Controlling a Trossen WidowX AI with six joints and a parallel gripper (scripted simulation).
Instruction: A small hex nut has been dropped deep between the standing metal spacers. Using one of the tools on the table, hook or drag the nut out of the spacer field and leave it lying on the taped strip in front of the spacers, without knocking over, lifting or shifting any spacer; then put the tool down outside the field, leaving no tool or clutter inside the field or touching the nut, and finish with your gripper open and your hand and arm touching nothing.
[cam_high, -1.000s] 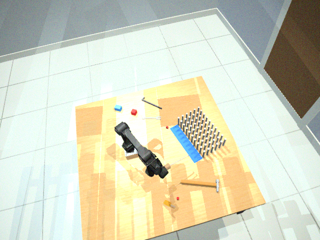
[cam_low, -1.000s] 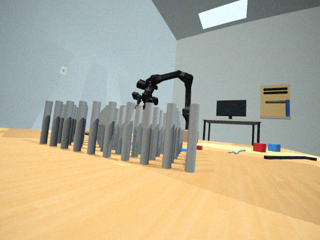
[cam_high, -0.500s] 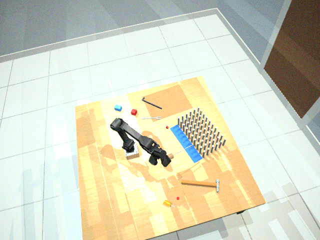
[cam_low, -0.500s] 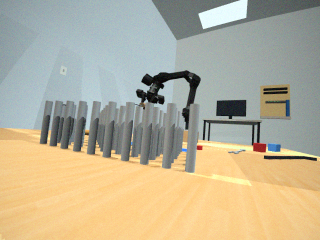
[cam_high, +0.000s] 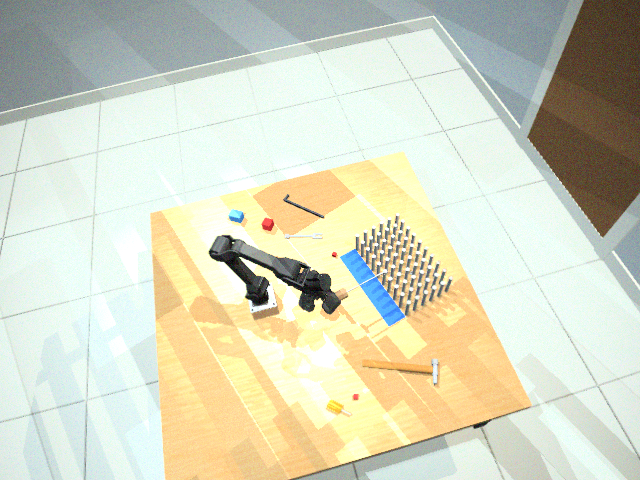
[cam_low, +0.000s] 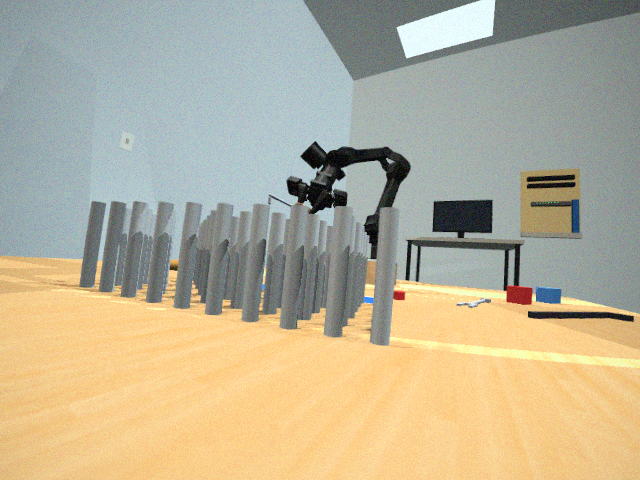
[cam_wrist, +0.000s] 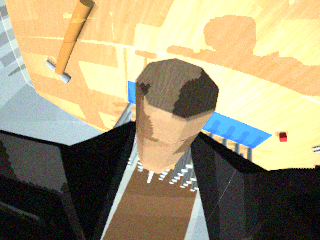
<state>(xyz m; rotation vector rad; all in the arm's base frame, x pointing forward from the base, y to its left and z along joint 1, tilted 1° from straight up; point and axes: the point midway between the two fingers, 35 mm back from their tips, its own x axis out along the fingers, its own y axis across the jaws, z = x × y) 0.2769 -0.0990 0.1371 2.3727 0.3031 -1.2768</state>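
Now: gripper tip 16 cm short of the blue taped strip, 13 cm to the right of it and 19 cm above it. Round my gripper tip: wrench 10 cm behind, 42 cm to the left, 19 cm below; then orange screwdriver 5 cm behind, 34 cm to the right, 18 cm below; then wooden-handled screwdriver 10 cm ahead, 4 cm to the left, 1 cm below.
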